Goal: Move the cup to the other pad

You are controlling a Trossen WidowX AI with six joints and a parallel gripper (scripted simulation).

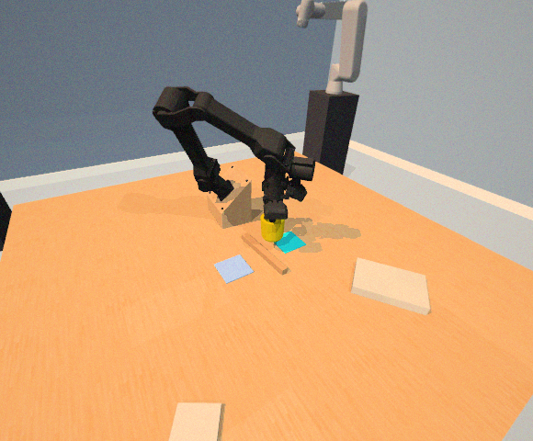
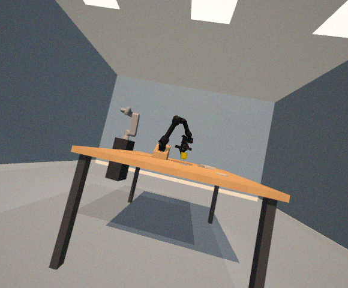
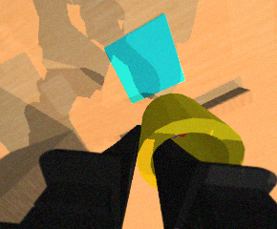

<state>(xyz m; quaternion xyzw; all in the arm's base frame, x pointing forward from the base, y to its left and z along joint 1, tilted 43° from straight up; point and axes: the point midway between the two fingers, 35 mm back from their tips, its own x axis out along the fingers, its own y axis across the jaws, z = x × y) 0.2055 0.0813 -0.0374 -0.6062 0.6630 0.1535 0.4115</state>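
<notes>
The cyan pad is 9 cm below my gripper tip, 5 cm to the left of it and 2 cm ahead of it. From my gripper tip the other things lie so: yellow cup: 2 cm ahead, 1 cm to the right; wooden bar: 8 cm below, 5 cm to the right, 4 cm ahead; pale blue pad: 15 cm to the right, 9 cm below, 7 cm ahead.
</notes>
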